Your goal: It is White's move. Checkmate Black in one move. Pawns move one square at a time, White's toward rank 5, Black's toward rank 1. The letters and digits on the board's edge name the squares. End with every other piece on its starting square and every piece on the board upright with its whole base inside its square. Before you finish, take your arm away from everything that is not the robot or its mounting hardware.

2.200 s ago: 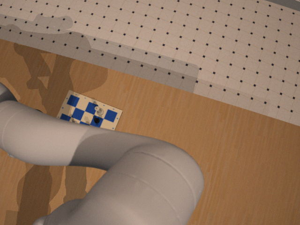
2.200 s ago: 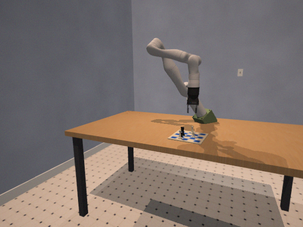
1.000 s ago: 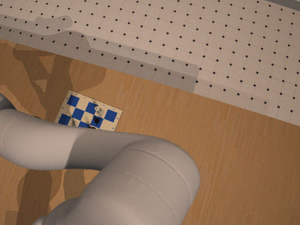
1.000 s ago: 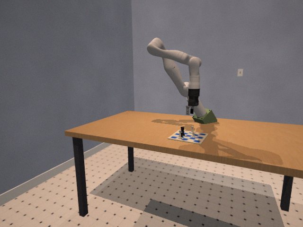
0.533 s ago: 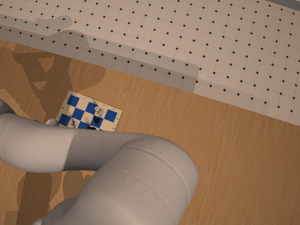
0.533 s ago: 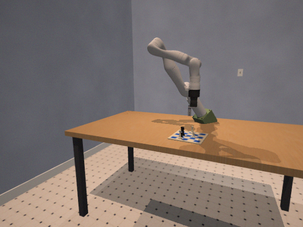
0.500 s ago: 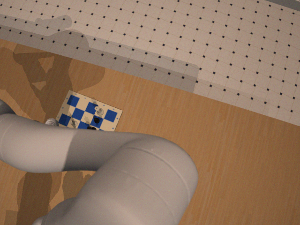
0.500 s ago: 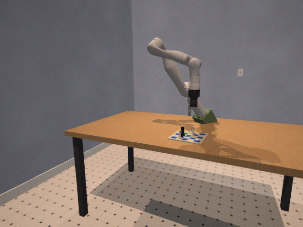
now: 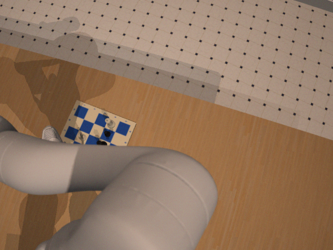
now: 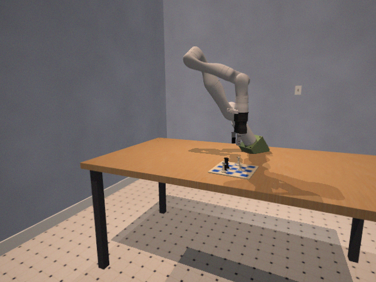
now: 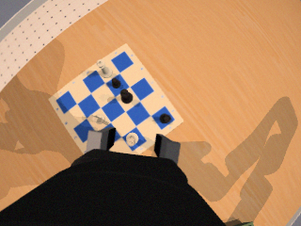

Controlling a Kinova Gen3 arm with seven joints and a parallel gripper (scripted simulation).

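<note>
Right now my hand is 140 mm above the blue-and-cream chessboard and 70 mm short of it.
</note>
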